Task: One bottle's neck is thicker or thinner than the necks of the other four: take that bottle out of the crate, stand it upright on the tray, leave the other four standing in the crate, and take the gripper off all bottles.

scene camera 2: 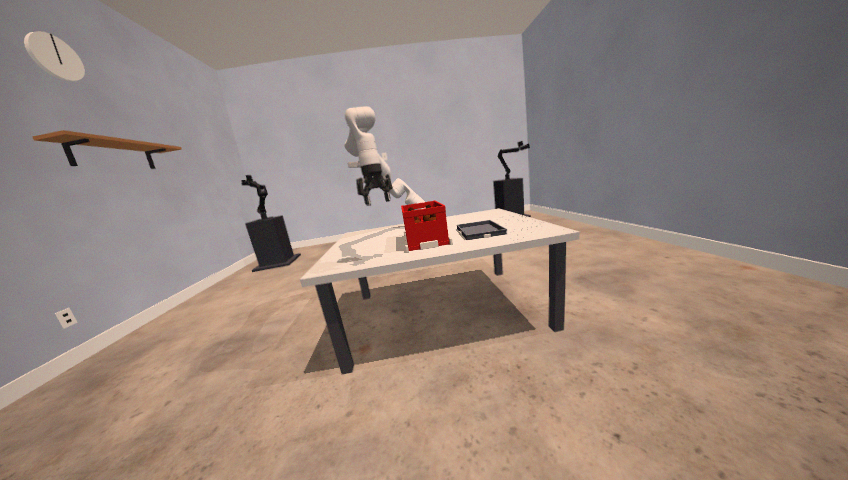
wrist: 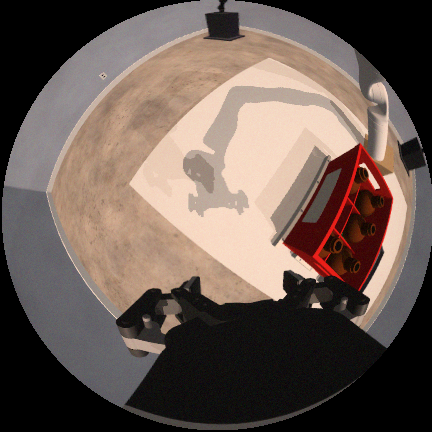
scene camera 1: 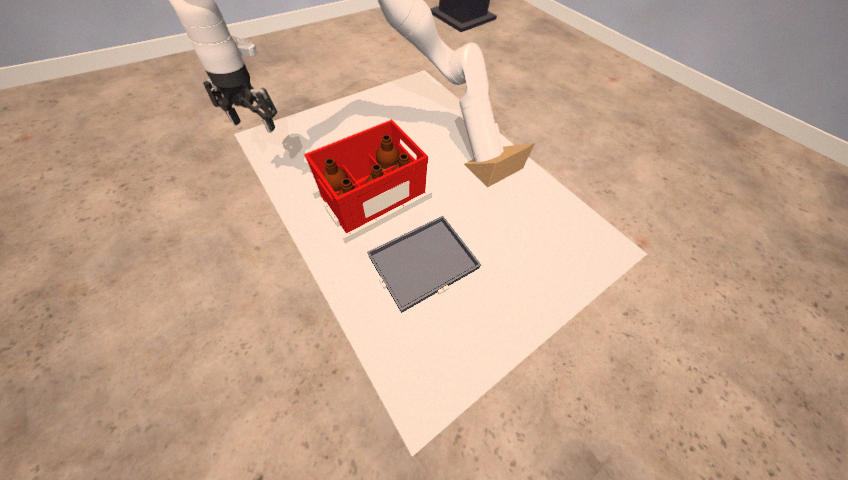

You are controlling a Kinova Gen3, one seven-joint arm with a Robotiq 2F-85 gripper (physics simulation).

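Where they show: gripper, fingertip midpoint: (scene camera 2: 378,203) (wrist: 242,283) (scene camera 1: 254,127); arm's base at its link origin: (wrist: 375,152) (scene camera 1: 488,157).
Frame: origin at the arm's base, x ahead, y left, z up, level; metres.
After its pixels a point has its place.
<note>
A red crate (scene camera 1: 418,183) {z 0.039, x 0.288, y -0.020 m} (scene camera 2: 426,231) {z 0.030, x 0.526, y -0.130 m} (wrist: 300,233) {z 0.040, x 0.489, y -0.217 m} stands on the table with brown bottles upright in its compartments. In the wrist view their necks show as a bottle (wrist: 362,174) {z 0.115, x 0.309, y -0.167 m} at the far end, a bottle (wrist: 378,201) {z 0.112, x 0.314, y -0.077 m}, a bottle (wrist: 368,229) {z 0.112, x 0.397, y -0.089 m}, a bottle (wrist: 334,245) {z 0.118, x 0.482, y -0.179 m} and a bottle (wrist: 353,265) {z 0.116, x 0.483, y -0.093 m} at the near end. I cannot tell which neck differs. The grey tray (scene camera 1: 425,264) {z -0.040, x 0.412, y 0.171 m} (scene camera 2: 482,228) {z -0.040, x 0.381, y 0.190 m} lies beside the crate and holds no bottle; the crate mostly hides it in the wrist view. My gripper (scene camera 1: 253,125) {z 0.188, x 0.590, y -0.309 m} (scene camera 2: 378,202) {z 0.188, x 0.590, y -0.309 m} (wrist: 242,283) {z 0.188, x 0.590, y -0.309 m} is open and empty, high up and off to the side of the crate.
The white table (scene camera 1: 505,309) {z -0.046, x 0.328, y 0.399 m} (scene camera 2: 380,261) {z -0.045, x 0.590, y -0.346 m} bears the crate and tray. A tan wedge-shaped block (scene camera 1: 501,166) {z 0.034, x 0.029, y 0.077 m} is at the arm's base. The crate's raised walls and inner dividers surround the bottles. Dark pedestals (scene camera 2: 270,237) (scene camera 2: 508,196) stand beyond the table.
</note>
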